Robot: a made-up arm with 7 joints.
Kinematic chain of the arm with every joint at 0, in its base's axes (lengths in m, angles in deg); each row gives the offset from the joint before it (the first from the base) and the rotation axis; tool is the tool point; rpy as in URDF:
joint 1: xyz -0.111 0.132 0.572 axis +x
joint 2: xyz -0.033 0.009 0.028 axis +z
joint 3: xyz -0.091 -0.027 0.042 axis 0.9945 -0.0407 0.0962
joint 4: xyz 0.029 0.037 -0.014 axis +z
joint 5: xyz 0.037 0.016 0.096 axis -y
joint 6: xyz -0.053 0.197 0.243 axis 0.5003 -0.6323 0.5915
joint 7: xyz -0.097 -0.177 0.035 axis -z
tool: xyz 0.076 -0.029 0.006 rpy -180 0 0
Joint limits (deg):
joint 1: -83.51..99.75
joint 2: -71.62..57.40
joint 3: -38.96..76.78
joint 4: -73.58..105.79
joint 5: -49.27..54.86
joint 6: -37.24..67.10
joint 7: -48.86..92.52
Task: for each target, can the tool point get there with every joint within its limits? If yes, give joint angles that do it. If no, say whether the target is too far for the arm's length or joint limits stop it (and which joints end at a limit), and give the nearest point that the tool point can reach.
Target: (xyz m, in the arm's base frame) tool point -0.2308 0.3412 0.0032
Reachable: no: joint limits stop it (at a limit: joint 1, joint 3, joint 6, joint 7) | nearest point -0.2203 0.3308 0.0729 | short by 0.071 m
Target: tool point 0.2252 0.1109 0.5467
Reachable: no: joint limits stop it (at a limit: joint 2, joint 3, joint 5) | nearest point 0.1958 0.0709 0.4988 | short by 0.069 m
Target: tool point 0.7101 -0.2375 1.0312
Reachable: no: too far | nearest point 0.3299 -0.1106 0.8735 | short by 0.431 m
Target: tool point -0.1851 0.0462 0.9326
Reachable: yes | joints -24.21 -16.13 45.28 -26.50 -17.89 30.08 -0.56
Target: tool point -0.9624 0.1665 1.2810
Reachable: no: too far | nearest point -0.6297 0.1535 1.0143 | short by 0.427 m
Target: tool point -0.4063 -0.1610 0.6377
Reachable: yes | joints 73.87 -61.27 40.33 79.53 14.88 21.52 -19.52
